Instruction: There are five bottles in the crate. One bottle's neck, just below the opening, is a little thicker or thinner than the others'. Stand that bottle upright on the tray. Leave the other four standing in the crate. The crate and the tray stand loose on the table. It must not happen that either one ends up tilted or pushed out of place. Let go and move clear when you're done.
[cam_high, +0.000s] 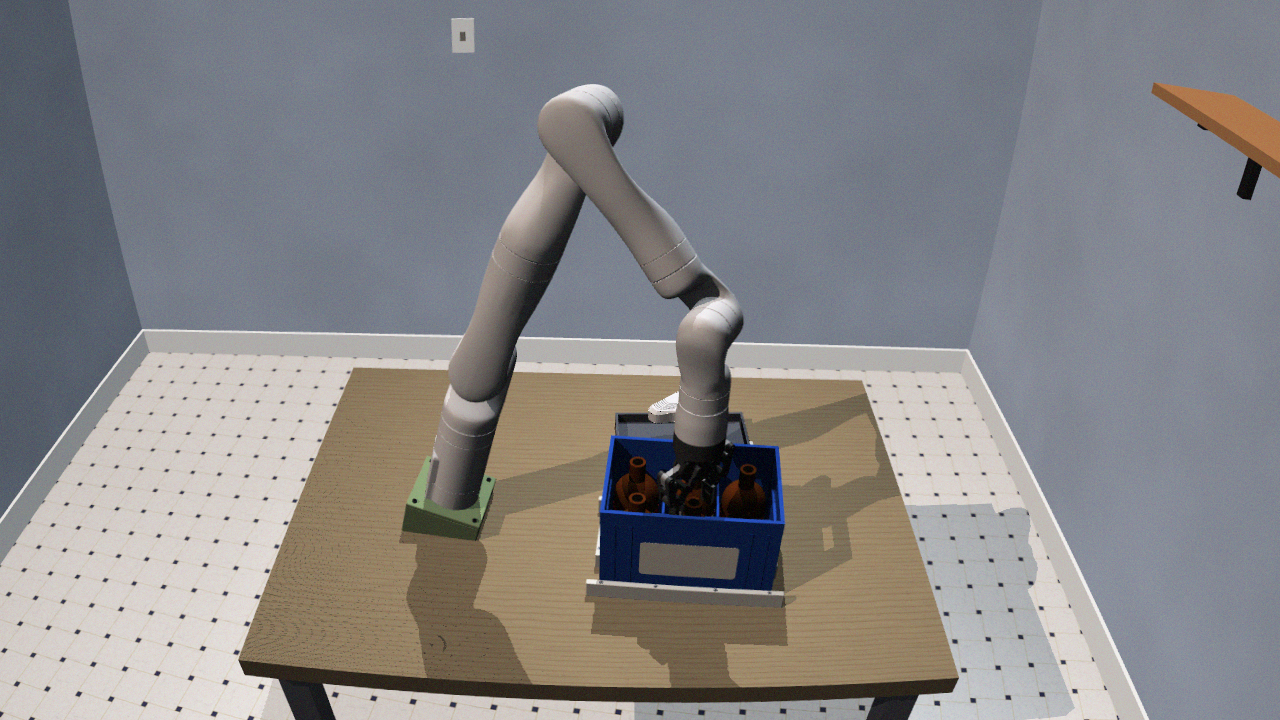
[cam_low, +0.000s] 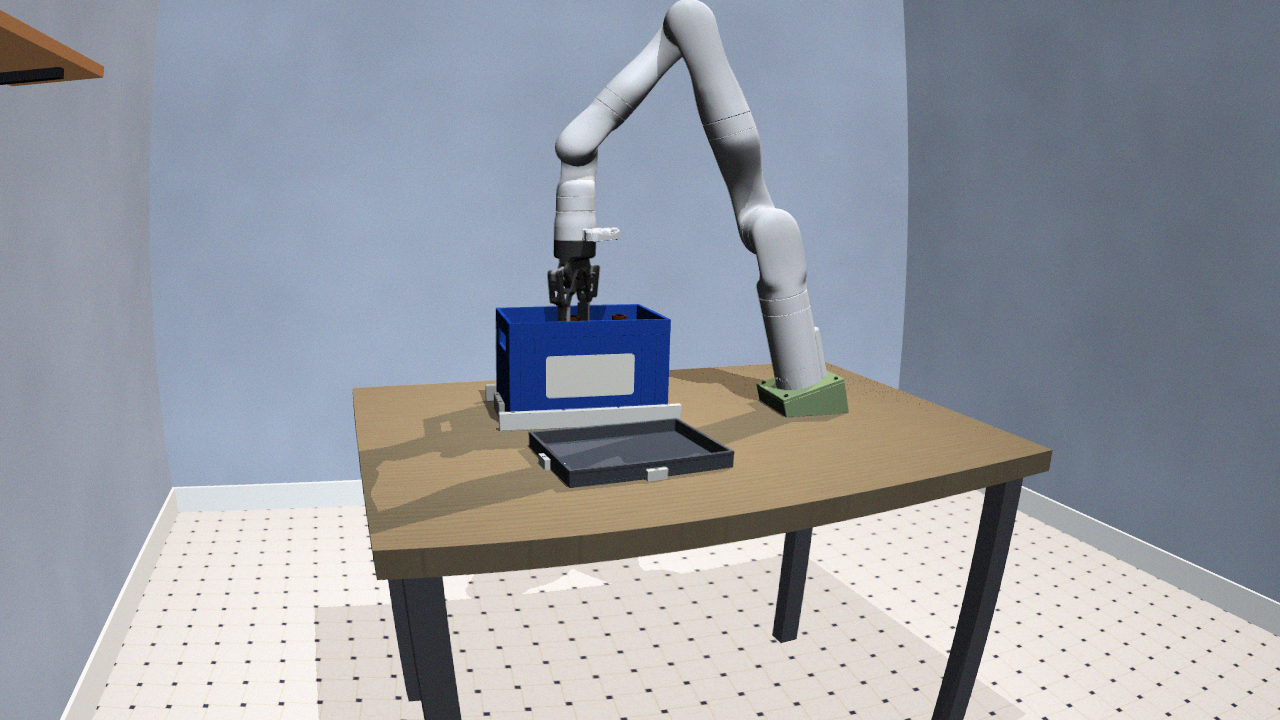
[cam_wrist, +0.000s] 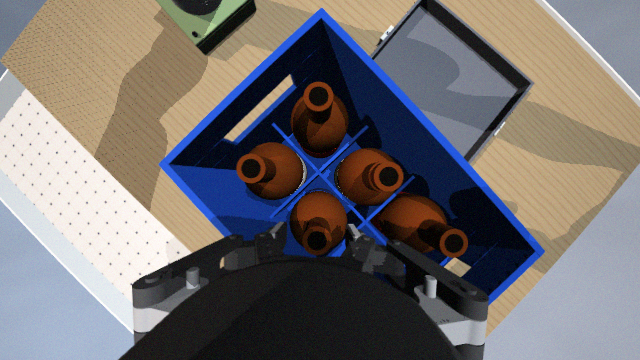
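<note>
The blue crate lies 1 cm ahead of my hand, 4 cm to the left of it and 8 cm below it. Also, from my hand: dark grey tray (4 cm ahead, 31 cm to the left, 15 cm below).
</note>
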